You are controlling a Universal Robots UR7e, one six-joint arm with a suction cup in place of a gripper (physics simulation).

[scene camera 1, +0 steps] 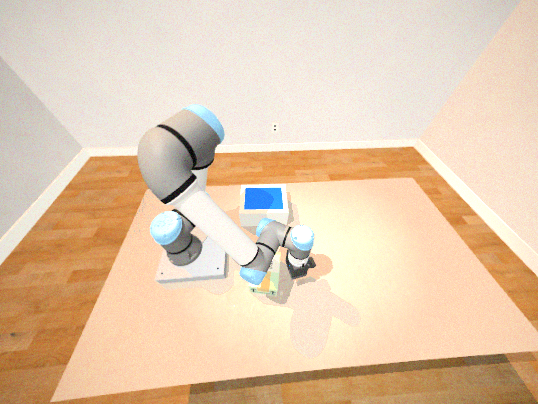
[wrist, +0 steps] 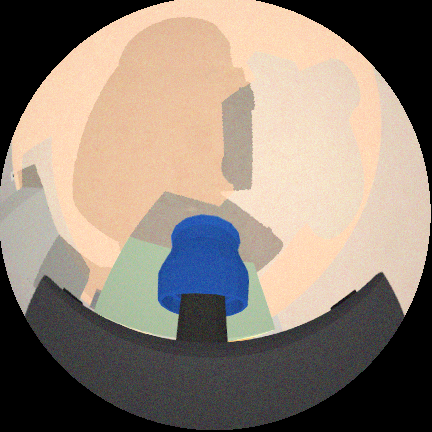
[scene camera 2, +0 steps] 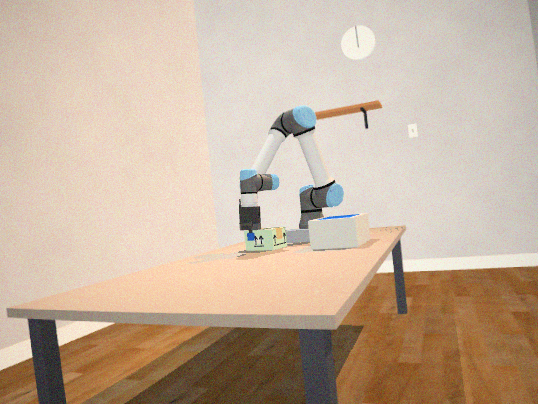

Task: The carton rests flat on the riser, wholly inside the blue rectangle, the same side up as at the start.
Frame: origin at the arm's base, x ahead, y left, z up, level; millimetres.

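Seen in the pictures: hand, its tool point: (wrist: 204, 244) (scene camera 2: 251, 240); arm's base, origin of its link: (scene camera 1: 185, 250).
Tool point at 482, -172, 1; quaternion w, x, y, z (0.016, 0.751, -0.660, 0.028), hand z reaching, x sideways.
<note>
Offsets run from my tool point to a thing's middle, as dx, dy, dz. Level surfaces: height alone.
The pale green carton @(-124, +24, -9) (scene camera 1: 263, 285) (scene camera 2: 267, 239) (wrist: 128, 282) with arrow marks lies flat on the table @(dz -56) (scene camera 1: 388, 280) (scene camera 2: 267, 288), in front of the riser. The white riser @(-87, +388, +4) (scene camera 1: 263, 218) (scene camera 2: 337, 234) carries the blue rectangle @(-87, +388, +64) (scene camera 1: 263, 197) (scene camera 2: 339, 217) on its top, and nothing lies on it. My blue suction cup (scene camera 2: 250, 237) (wrist: 204, 257) points down at the carton's edge. Its tip sits below the carton's top face, past the rim, beside the carton. The carton is not lifted. In scene camera 1 the black tool body (scene camera 1: 299, 269) stands just right of the carton, and the cup is hidden.
The arm's grey base plate (scene camera 1: 203, 268) sits left of the carton and the riser. The forearm crosses low over the carton's left end. The riser is a short way behind the carton.
</note>
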